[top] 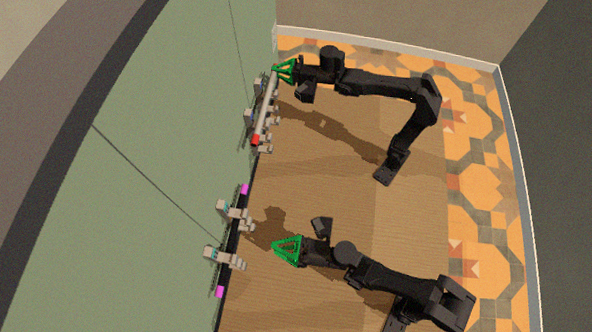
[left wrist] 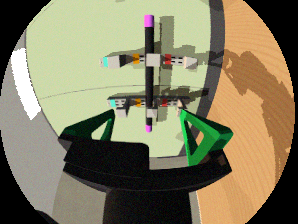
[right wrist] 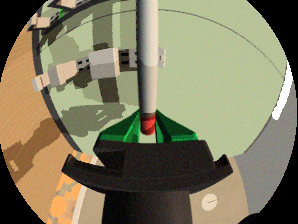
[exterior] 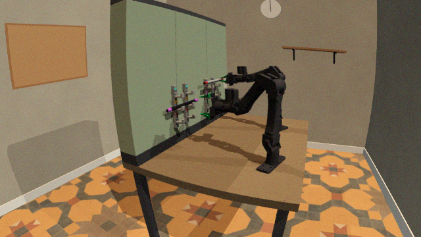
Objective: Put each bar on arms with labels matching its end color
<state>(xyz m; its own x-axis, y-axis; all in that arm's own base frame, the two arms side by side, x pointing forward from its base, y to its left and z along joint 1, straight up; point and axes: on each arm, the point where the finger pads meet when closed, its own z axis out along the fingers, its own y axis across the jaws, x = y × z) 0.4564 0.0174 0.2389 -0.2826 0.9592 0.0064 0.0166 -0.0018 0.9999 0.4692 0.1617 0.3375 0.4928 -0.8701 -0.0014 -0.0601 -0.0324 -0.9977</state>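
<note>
The bar is 120 mm ahead of my left hand, 20 mm to the right of it and 10 mm below it. Round my left hand: green wall panel: 210 mm to the right, 200 mm ahead, 190 mm above.
</note>
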